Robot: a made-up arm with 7 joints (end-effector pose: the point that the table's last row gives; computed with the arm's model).
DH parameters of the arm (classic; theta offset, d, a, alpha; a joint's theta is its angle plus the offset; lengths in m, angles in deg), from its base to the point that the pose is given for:
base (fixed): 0 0.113 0 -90
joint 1: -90 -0.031 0.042 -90
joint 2: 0 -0.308 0.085 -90
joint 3: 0 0.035 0.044 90
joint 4: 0 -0.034 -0.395 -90
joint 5: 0 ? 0.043 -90
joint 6: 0 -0.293 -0.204 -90
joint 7: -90 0.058 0.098 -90
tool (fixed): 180 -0.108 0 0
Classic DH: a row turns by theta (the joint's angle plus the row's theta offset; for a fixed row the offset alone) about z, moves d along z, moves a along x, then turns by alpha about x.
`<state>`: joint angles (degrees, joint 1 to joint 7).
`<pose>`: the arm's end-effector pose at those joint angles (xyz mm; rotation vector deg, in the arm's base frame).
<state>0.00 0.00 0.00 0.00 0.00 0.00 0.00</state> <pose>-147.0 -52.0 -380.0 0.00 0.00 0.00</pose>
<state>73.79 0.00 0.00 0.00 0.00 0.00 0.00</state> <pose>-514.4 -52.0 116.5 0.00 73.79 0.00</pose>
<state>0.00 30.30 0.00 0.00 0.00 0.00 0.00</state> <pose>-147.0 220.8 -317.5 30.30 0.00 0.00</pose>
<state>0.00 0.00 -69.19 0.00 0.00 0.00 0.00</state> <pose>-830.4 -52.0 -130.8 0.00 69.19 0.00</pose>
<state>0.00 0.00 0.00 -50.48 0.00 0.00 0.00</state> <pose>-147.0 -569.3 -149.3 -50.48 0.00 0.00</pose>
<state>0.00 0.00 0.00 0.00 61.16 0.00 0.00</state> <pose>-12.3 -52.0 -69.9 0.00 -61.16 0.00</pose>
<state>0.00 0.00 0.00 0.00 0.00 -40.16 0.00</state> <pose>-147.0 135.5 -269.0 40.16 0.00 0.00</pose>
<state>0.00 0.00 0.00 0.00 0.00 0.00 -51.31</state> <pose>-26.0 -52.0 -416.0 0.00 -51.31 0.00</pose>
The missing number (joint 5, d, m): 0.044
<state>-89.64 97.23 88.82 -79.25 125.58 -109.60 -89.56</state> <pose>87.9 336.5 4.1 10.36 82.34 -35.55</pose>
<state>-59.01 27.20 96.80 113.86 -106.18 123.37 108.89</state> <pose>-509.9 489.3 -124.6 -41.38 -82.72 -66.11</pose>
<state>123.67 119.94 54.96 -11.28 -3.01 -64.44 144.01</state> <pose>-126.0 -119.9 82.4 146.31 45.66 -13.08</pose>
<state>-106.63 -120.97 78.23 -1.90 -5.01 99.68 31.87</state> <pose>-264.6 261.6 72.9 47.79 38.84 88.72</pose>
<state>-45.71 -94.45 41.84 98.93 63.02 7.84 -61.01</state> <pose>98.3 333.3 -50.0 32.21 -158.77 38.24</pose>
